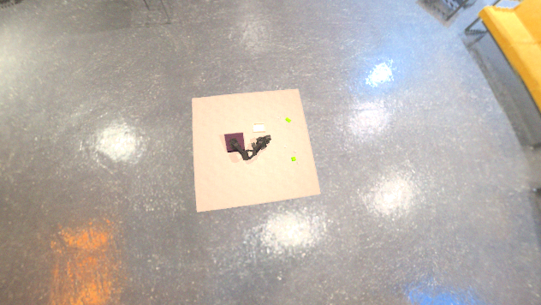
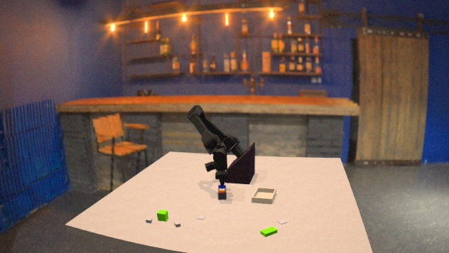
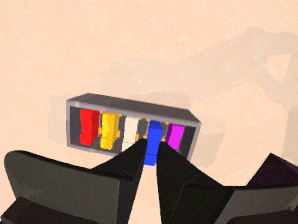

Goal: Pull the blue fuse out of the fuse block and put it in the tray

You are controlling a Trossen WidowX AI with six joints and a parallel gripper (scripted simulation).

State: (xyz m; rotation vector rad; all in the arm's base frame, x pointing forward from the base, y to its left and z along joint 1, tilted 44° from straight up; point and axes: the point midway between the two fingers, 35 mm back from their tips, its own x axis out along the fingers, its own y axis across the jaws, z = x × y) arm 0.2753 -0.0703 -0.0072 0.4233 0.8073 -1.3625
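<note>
Right now the beige tray is 1 cm ahead of my gripper tip, 22 cm to the left of it and 4 cm below it. The rest, counted from my gripper tip: blue fuse: 1 cm below.
</note>
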